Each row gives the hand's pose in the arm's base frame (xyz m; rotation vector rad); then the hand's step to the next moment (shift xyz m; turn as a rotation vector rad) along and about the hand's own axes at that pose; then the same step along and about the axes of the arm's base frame.
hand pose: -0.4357 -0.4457 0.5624 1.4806 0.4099 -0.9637
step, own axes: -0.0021 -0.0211 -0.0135 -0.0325 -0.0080 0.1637
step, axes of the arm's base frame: -0.0126 0.0170 -0.0135 -0.0772 -0.1434 0.0375
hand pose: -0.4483 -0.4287 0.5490 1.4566 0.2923 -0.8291
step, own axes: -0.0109 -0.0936 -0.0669 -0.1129 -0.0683 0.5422
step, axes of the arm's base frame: -0.0482 0.0756 -0.0728 -0.2865 -0.4692 0.0959
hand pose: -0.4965 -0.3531 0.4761 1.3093 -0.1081 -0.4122
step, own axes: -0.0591 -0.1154 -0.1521 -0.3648 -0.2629 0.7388
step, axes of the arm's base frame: -0.0348 0.1371 -0.1411 -0.6247 -0.5982 0.0012
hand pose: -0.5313 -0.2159 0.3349 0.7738 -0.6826 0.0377
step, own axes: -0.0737 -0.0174 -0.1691 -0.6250 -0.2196 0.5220
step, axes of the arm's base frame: 0.0405 0.1137 -0.1406 -0.7209 -0.3701 -0.2339
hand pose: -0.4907 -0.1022 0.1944 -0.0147 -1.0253 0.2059
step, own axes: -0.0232 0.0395 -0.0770 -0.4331 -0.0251 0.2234
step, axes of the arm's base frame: 0.0473 0.0411 -0.0640 -0.4028 -0.1202 -0.2478
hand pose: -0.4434 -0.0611 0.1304 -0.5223 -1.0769 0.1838
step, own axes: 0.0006 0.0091 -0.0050 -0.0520 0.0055 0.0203
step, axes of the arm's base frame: 0.0056 0.0065 -0.0058 -0.0418 -0.0091 -0.0363
